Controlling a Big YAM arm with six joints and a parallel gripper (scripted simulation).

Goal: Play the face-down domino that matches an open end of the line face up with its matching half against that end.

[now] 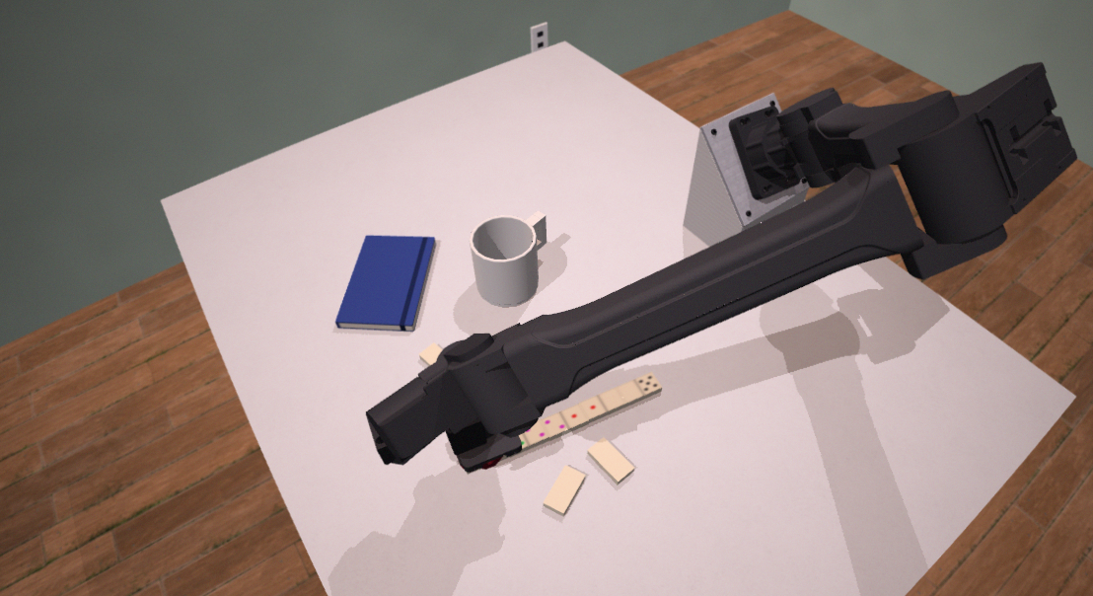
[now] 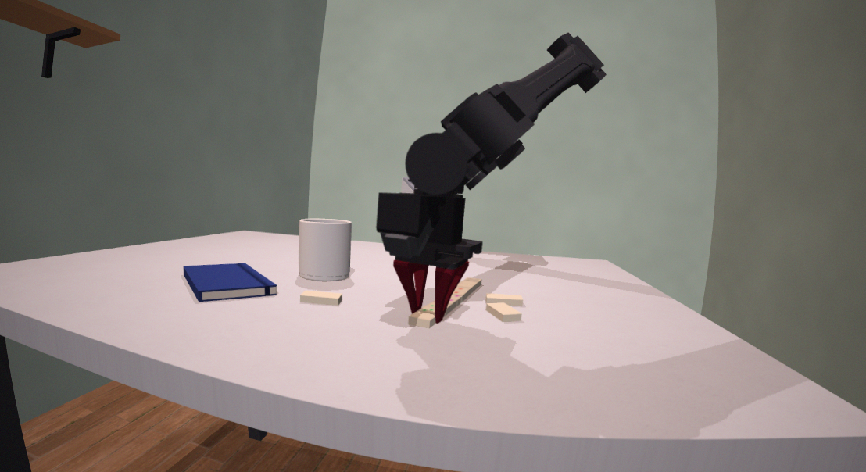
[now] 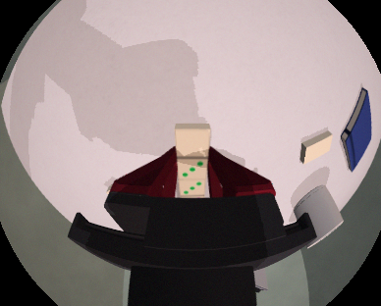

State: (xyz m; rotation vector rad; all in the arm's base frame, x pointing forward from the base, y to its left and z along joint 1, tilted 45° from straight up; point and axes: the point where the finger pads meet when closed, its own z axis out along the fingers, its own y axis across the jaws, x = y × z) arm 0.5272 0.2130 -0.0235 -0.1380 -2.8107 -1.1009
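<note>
The domino lies right at my hand. The rest, counted from my hand: white mug 16 cm behind, 23 cm to the right, 3 cm above; then blue notebook 1 cm behind, 32 cm to the right.
</note>
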